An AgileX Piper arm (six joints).
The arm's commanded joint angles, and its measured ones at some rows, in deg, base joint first. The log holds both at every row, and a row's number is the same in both.
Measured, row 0:
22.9, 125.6, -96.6, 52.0, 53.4, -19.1
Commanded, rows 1 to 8:
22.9, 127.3, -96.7, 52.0, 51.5, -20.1
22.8, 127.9, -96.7, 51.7, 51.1, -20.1
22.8, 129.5, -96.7, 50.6, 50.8, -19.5
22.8, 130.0, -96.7, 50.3, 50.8, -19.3
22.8, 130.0, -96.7, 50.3, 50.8, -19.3
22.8, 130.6, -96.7, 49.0, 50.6, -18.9
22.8, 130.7, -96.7, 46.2, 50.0, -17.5
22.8, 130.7, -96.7, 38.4, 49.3, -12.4
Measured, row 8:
23.0, 130.8, -96.6, 43.9, 49.8, -16.0
